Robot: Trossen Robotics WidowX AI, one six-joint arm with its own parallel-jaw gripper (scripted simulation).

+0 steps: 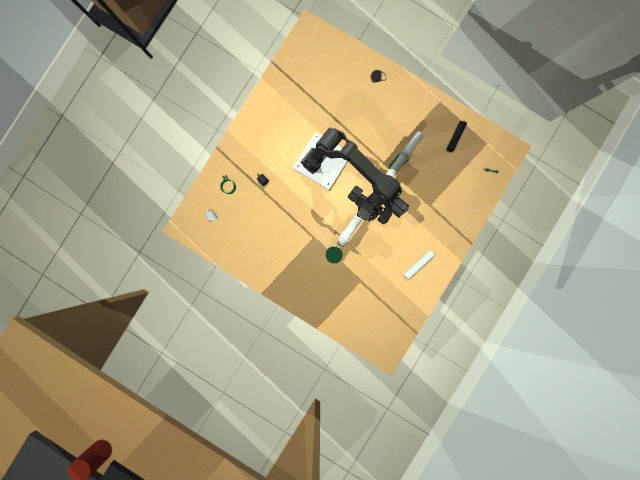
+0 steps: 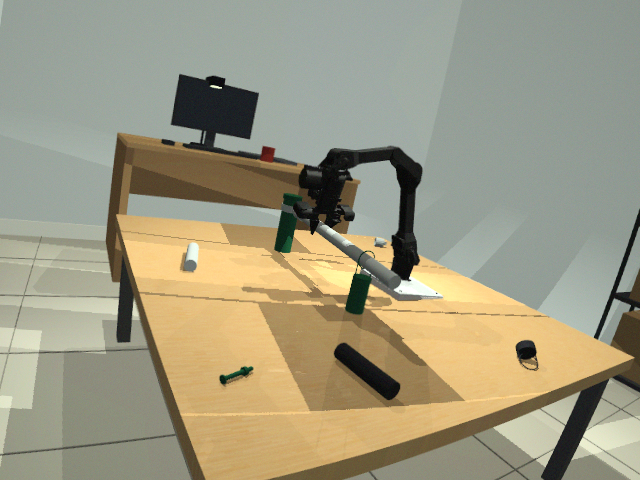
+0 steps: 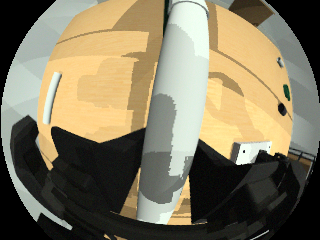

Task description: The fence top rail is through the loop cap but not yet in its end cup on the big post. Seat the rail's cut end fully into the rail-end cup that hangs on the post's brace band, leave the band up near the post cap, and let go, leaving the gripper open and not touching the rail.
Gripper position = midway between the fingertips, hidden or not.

In view: my gripper [image 2: 316, 234], a grey top rail [image 2: 391, 280], a black tube [image 2: 386, 386] and a green post [image 2: 287, 223].
The grey top rail is seen too in image 3 [image 3: 175, 116]. My gripper shows as well in image 1 [image 1: 361, 212] and in image 3 [image 3: 169, 134].
